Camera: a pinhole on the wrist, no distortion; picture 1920 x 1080 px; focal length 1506.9 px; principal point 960.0 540.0 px. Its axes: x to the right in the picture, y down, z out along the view. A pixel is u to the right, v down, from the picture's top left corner.
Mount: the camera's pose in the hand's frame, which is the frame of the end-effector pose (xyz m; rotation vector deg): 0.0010 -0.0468 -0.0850 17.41 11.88 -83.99
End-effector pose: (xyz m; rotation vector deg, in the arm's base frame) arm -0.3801 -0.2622 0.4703 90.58 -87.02 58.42
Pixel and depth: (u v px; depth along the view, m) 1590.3 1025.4 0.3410
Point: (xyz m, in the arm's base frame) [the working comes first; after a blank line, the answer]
In the camera's frame: 0.1426 0.1098 0.3410

-0.0838 -0.4719 0.4887
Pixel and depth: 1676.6 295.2 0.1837
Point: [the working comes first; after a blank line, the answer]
In the camera's frame: 0.0874 -0.0298 0.1837

-0.1853 -0.2905 0.4248
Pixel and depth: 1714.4 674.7 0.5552
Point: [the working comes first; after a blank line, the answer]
In the camera's frame: 0.2780 0.0496 0.5552

0.1280 -0.5735 0.3763
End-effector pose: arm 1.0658 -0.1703 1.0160 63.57 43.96 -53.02
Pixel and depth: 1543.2 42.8 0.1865
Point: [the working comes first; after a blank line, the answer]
In the camera's frame: 0.0722 -0.0615 0.1865

0.8804 -0.2476 1.0166
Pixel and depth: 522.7 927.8 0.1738
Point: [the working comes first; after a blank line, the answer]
In the camera's frame: -0.0504 0.0447 0.1738

1.0381 -0.2812 0.9941
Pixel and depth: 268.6 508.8 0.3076
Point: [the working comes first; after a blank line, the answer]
In the camera's frame: -0.1411 -0.0064 0.3076

1.0534 -0.4053 1.1085
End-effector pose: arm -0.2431 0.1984 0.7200 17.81 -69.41 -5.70
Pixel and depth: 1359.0 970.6 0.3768
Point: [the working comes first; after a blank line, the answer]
In the camera's frame: 0.0998 0.1077 0.3768

-0.4148 -0.1142 0.8149
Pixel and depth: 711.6 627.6 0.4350
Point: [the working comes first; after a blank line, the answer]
In the camera's frame: -0.0717 0.0253 0.4350

-0.5594 0.0211 0.7953
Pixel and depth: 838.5 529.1 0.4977
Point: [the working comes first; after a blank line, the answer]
In the camera's frame: -0.0401 -0.0036 0.4977

-0.6084 -0.0306 0.7691
